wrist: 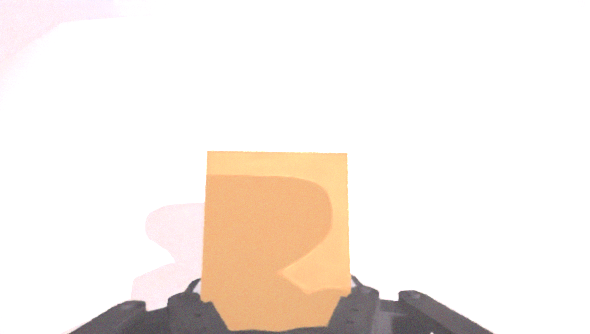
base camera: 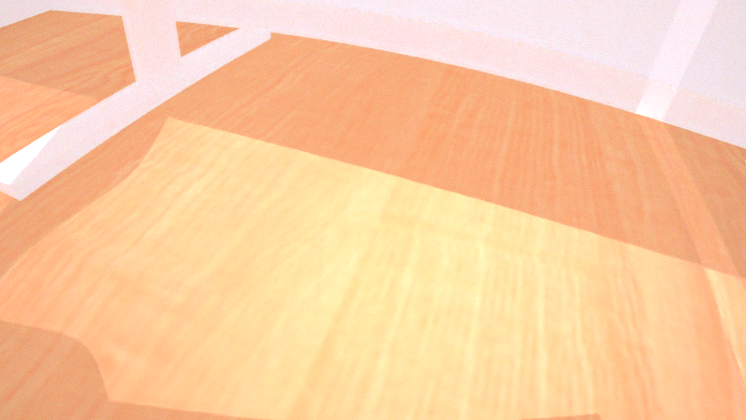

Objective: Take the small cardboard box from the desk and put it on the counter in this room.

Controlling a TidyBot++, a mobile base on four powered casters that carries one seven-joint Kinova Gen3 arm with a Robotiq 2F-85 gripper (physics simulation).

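Frame: origin at the arm's base, x ahead, y left, z up, level; centimetres.
Where they show: gripper, fingertip midpoint: [wrist: 275,283].
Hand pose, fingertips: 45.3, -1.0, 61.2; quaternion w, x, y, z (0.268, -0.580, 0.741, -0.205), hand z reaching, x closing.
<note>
After its pixels a point has its place, as x, y, z.
The small cardboard box [wrist: 270,225] @(45.4, -1.8, 67.3) is held upright in the wrist view, at the lower middle. My gripper [wrist: 275,283] @(45.3, -1.0, 61.2) is shut on it, with one dark finger at each side of its lower end. Behind the box a bright white surface [wrist: 440,150] @(56.2, -19.9, 55.4) fills most of the wrist view. It looks like the top of the white counter, but the glare hides its detail. A pale shadow falls on it left of the box. I cannot tell whether the box touches it. The box and gripper do not show in the base camera view.
In the base camera view, a white leg [base camera: 151,46] @(78.8, 36.0, -29.4) stands on a long white foot [base camera: 99,120] at the upper left. A pale wall [base camera: 495,20] @(103.3, -30.5, -27.4) runs along the back of the wooden floor [base camera: 443,120] @(75.6, -16.1, -39.6). A white upright strip [base camera: 678,57] @(90.1, -70.2, -24.6) is at the upper right.
</note>
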